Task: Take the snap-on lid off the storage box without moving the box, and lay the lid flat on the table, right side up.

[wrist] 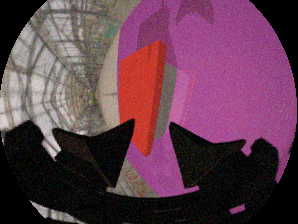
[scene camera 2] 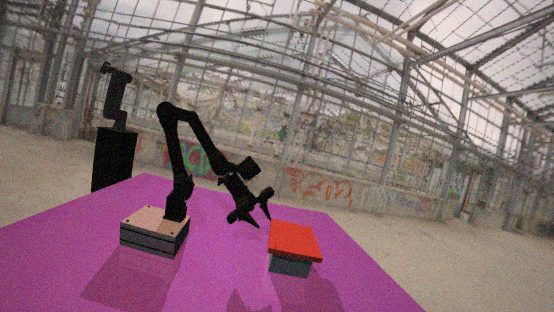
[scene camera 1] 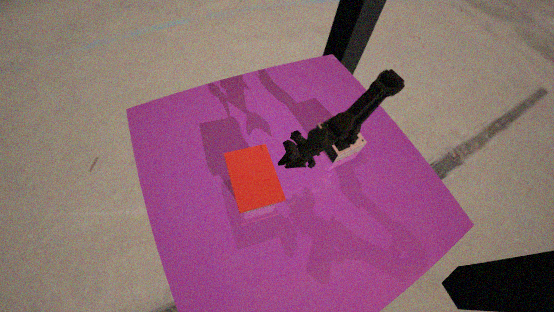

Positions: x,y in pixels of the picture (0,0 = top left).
Scene:
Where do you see a grey storage box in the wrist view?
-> At 170,73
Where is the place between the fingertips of my gripper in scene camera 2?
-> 265,224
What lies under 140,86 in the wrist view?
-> A lid.

